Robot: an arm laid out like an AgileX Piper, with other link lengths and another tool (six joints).
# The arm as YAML. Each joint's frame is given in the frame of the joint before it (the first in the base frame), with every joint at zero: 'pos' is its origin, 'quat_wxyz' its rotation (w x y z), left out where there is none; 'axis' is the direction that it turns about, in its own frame. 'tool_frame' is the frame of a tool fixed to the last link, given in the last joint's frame.
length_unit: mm
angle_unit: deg
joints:
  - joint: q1
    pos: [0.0, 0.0, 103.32]
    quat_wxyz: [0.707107, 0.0, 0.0, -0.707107]
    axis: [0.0, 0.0, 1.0]
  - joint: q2
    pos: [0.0, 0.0, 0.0]
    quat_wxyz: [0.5, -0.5, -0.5, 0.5]
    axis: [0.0, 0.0, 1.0]
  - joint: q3
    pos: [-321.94, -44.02, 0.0]
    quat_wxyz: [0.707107, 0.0, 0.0, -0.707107]
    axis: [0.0, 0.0, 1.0]
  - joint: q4
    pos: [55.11, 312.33, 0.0]
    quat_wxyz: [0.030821, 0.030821, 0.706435, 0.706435]
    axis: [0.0, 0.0, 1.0]
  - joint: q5
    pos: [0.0, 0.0, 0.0]
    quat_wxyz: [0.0, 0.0, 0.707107, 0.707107]
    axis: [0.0, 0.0, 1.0]
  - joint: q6
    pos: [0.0, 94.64, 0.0]
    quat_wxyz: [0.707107, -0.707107, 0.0, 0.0]
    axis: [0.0, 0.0, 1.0]
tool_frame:
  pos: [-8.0, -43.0, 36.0]
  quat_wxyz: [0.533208, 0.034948, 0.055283, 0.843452]
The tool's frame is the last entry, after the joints.
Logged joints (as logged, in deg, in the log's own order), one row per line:
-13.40 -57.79 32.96 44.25 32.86 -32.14
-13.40 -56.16 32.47 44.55 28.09 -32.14
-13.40 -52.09 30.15 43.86 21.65 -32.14
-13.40 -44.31 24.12 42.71 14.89 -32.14
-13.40 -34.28 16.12 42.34 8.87 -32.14
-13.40 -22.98 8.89 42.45 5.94 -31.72
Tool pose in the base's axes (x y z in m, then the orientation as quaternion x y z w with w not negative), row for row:
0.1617 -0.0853 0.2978 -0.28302 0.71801 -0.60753 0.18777
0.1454 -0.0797 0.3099 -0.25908 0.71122 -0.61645 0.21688
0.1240 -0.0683 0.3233 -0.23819 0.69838 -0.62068 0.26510
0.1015 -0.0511 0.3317 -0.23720 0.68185 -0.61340 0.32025
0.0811 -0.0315 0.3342 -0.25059 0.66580 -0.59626 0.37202
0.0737 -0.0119 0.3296 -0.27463 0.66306 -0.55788 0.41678
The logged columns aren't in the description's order. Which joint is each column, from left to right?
Columns, left to right: q1, q4, q6, q5, q2, q3.
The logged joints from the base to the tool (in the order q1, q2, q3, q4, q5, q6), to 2 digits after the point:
-13.40 32.86 -32.14 -57.79 44.25 32.96
-13.40 28.09 -32.14 -56.16 44.55 32.47
-13.40 21.65 -32.14 -52.09 43.86 30.15
-13.40 14.89 -32.14 -44.31 42.71 24.12
-13.40 8.87 -32.14 -34.28 42.34 16.12
-13.40 5.94 -31.72 -22.98 42.45 8.89

